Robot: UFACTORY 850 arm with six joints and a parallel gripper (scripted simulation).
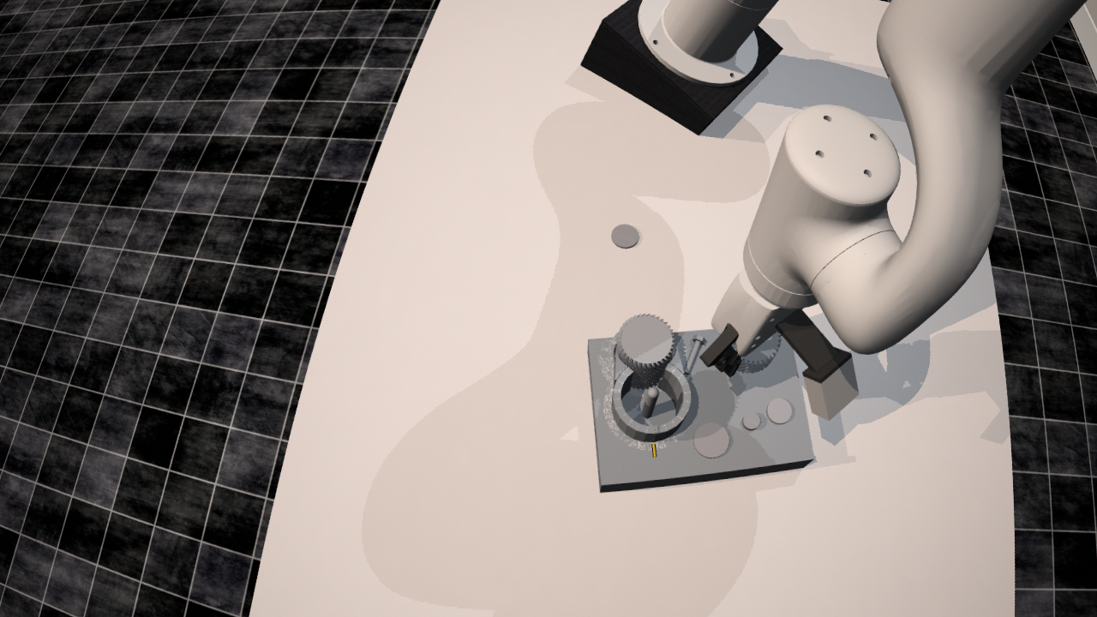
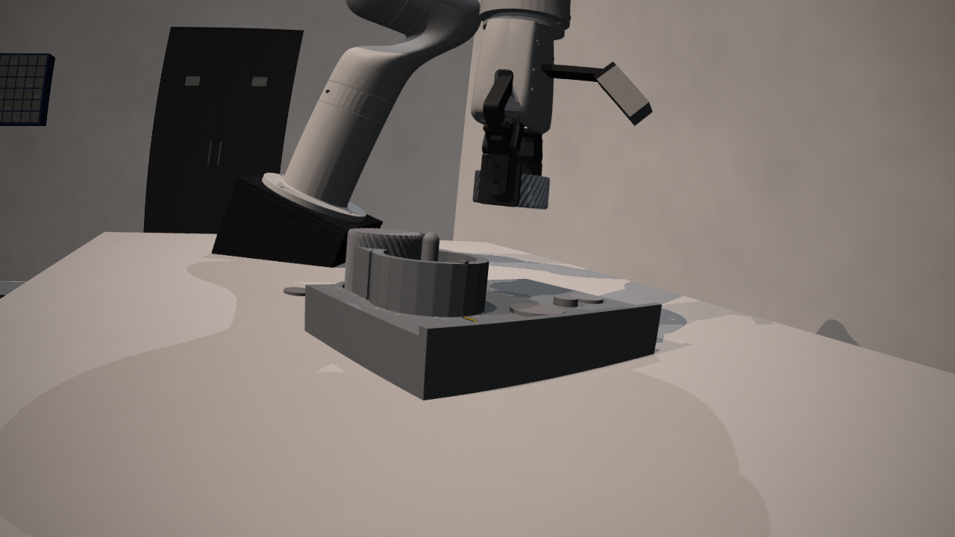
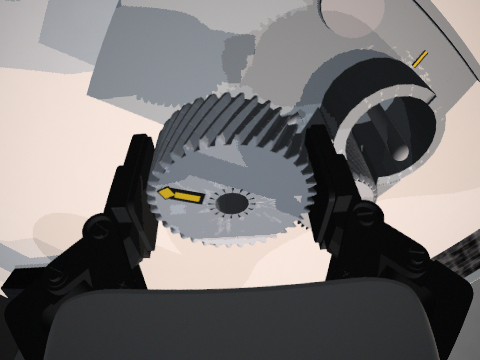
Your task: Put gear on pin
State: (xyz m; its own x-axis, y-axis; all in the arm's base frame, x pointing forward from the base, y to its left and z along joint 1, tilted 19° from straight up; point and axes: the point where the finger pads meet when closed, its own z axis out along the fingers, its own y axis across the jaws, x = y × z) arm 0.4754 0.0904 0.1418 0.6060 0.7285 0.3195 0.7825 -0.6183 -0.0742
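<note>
Right now my hand is 80 mm above the small bolt, 50 mm to the left of it and 10 mm past it. Round my hand: gear (right at my hand); then small disc (160 mm to the right, 160 mm behind, 120 mm below).
</note>
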